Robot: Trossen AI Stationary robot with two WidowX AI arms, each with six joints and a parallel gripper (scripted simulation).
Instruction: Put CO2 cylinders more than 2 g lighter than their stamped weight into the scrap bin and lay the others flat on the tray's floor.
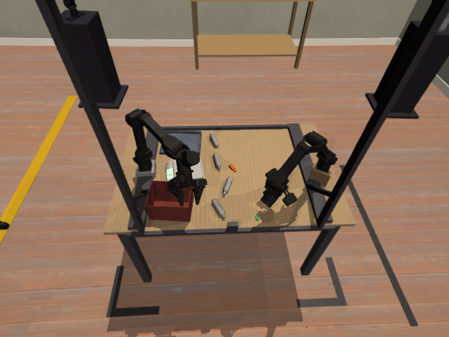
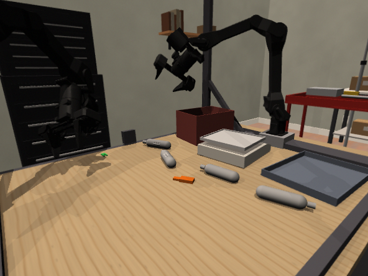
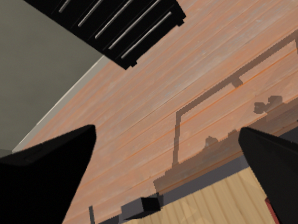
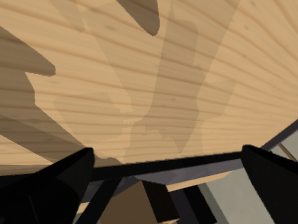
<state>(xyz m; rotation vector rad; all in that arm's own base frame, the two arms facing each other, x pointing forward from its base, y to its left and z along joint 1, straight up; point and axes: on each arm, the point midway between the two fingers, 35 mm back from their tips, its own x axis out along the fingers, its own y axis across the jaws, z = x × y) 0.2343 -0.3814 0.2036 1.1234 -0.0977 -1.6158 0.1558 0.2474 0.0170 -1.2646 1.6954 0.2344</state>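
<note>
Now: left hand 380 mm short of the small orange piece, 200 mm to the left of it and 240 mm above it. From my left hand the other things lie so: grey tray 580 mm ahead, 130 mm to the left, 240 mm below; small green piece 60 mm ahead, 310 mm to the right, 240 mm below; red scrap bin 110 mm ahead, 110 mm to the left, 210 mm below.
</note>
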